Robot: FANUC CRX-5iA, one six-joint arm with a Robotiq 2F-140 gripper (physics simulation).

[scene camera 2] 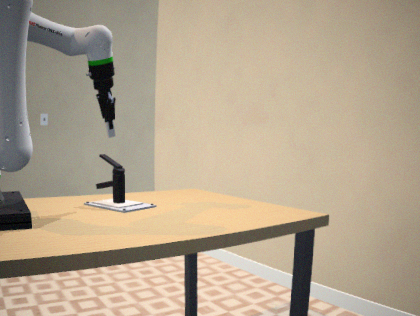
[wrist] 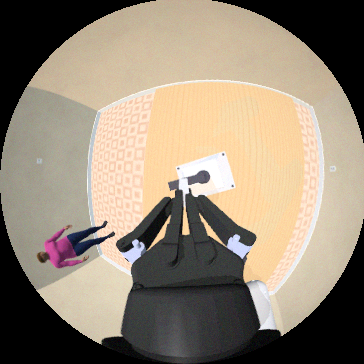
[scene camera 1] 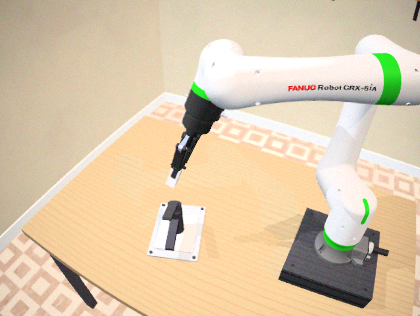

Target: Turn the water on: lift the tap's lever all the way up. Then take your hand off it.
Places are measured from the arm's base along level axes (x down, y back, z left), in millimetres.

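Pixels of known places: gripper, fingertip midpoint: (scene camera 2: 111, 136) (wrist: 183, 184) (scene camera 1: 170, 185); arm's base, link origin: (scene camera 1: 334, 247).
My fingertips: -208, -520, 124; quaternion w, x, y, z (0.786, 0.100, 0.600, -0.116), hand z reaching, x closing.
Ahead of a thing's pixels: the offset from my fingertips to its top centre, as dx, dy, dz. "spot": to the spot under its first point. Level surfaces: height alone.
The dark tap {spot: +208, +2, -18} (scene camera 1: 179, 225) (scene camera 2: 118, 187) (wrist: 203, 176) stands upright on a white plate (scene camera 1: 196, 247) (scene camera 2: 144, 206) (wrist: 228, 172). Its lever {+71, -2, +14} (scene camera 1: 171, 212) (scene camera 2: 110, 161) slants steeply upward from the top of the column, over the lower, nearly level spout {+169, +5, +35} (scene camera 1: 171, 240) (scene camera 2: 104, 185). My gripper (scene camera 1: 171, 181) (scene camera 2: 111, 133) (wrist: 183, 184) is shut and empty. Its pale fingertips hang above the tap, with a visible gap between them and the lever in scene camera 2. In the wrist view the fingertips hide part of the lever and spout.
The plate lies on the wooden table {dx +268} (scene camera 1: 100, 200) (scene camera 2: 250, 220) (wrist: 185, 120). The arm's black base block (scene camera 1: 300, 250) (scene camera 2: 15, 206) stands on the same table, to the right of the tap in scene camera 1. A person in a pink top (wrist: 60, 249) shows in the wrist view, off the table.
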